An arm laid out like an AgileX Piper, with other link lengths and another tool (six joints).
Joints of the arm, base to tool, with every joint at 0 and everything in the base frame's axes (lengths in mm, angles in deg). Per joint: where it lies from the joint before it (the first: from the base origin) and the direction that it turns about. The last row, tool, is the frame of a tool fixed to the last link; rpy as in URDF.
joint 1: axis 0 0 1 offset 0 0 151.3
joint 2: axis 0 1 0 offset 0 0 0
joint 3: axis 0 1 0 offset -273.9 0 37.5
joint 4: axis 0.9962 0 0.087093 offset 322.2 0 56.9
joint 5: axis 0 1 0 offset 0 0 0
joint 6: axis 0.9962 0 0.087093 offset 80.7 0 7.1
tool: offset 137.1 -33 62.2 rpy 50.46 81.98 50.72
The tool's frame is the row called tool.
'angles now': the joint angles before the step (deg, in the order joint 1, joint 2, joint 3, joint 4, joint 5, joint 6). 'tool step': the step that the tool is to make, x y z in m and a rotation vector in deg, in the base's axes. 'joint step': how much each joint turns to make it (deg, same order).
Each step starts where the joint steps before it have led.
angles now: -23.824 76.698 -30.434 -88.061 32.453 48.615
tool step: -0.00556 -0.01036 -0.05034 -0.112 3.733 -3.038
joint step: 0.021 10.214 0.001 -8.758 3.583 11.913
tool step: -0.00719 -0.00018 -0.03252 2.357 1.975 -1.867
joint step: 0.000 4.943 0.001 -0.656 0.272 3.674
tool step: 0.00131 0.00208 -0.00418 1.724 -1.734 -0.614
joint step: 0.000 0.363 -0.002 -0.256 -1.384 2.487
